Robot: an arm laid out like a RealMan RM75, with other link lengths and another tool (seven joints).
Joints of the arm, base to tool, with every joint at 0 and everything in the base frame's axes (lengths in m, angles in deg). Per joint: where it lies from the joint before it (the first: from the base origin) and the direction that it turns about. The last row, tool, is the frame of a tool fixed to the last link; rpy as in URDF.
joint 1: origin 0 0 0.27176 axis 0 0 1
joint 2: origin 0 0 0 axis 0 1 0
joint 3: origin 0 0 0.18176 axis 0 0 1
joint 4: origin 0 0 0 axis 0 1 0
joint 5: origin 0 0 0.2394 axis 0 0 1
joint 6: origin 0 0 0 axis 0 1 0
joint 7: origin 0 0 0.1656 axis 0 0 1
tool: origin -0.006 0.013 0.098 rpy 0 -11.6 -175.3
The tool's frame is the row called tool.
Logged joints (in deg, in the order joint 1, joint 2, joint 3, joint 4, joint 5, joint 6, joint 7), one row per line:
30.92, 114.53, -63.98, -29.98, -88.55, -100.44, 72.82
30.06, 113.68, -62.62, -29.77, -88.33, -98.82, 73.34
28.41, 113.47, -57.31, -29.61, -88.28, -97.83, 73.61
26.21, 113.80, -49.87, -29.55, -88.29, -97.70, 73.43
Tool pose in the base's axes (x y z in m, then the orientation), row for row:
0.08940, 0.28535, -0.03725, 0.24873, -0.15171, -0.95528, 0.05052
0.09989, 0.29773, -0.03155, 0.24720, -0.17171, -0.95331, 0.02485
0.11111, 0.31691, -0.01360, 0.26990, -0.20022, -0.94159, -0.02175
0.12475, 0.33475, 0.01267, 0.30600, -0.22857, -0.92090, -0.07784
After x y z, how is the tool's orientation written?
As a quaternion, w x y z.
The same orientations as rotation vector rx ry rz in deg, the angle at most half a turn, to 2 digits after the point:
-23.68, -149.12, 7.89
-26.83, -148.93, 3.88
-30.92, -145.39, -3.36
-34.66, -139.64, -11.80

